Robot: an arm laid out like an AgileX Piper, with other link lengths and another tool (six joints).
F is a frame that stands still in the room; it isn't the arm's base.
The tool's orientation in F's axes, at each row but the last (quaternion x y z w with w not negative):
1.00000 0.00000 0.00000 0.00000
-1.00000 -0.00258 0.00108 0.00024
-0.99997 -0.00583 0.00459 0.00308
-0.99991 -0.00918 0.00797 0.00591
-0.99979 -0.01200 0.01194 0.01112
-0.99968 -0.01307 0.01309 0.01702
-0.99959 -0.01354 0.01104 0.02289
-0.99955 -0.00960 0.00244 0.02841
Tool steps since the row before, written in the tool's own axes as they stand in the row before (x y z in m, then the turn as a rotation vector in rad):
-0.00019 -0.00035 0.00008 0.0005 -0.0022 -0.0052
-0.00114 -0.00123 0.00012 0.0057 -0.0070 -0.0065
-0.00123 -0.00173 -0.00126 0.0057 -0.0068 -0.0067
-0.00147 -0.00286 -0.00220 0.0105 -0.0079 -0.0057
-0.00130 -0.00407 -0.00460 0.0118 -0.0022 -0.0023
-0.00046 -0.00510 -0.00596 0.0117 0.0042 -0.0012
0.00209 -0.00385 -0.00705 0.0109 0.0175 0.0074
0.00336 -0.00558 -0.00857 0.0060 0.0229 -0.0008
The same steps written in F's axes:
-0.00019 0.00035 -0.00008 0.0005 0.0022 0.0052
-0.00115 0.00122 -0.00012 0.0057 0.0070 0.0065
-0.00124 0.00171 0.00128 0.0057 0.0068 0.0067
-0.00149 0.00281 0.00226 0.0104 0.0080 0.0056
-0.00128 0.00394 0.00472 0.0118 0.0024 0.0021
-0.00043 0.00488 0.00614 0.0118 -0.0039 0.0008
0.00215 0.00358 0.00717 0.0112 -0.0168 -0.0084
0.00330 0.00515 0.00886 0.0064 -0.0228 -0.0005

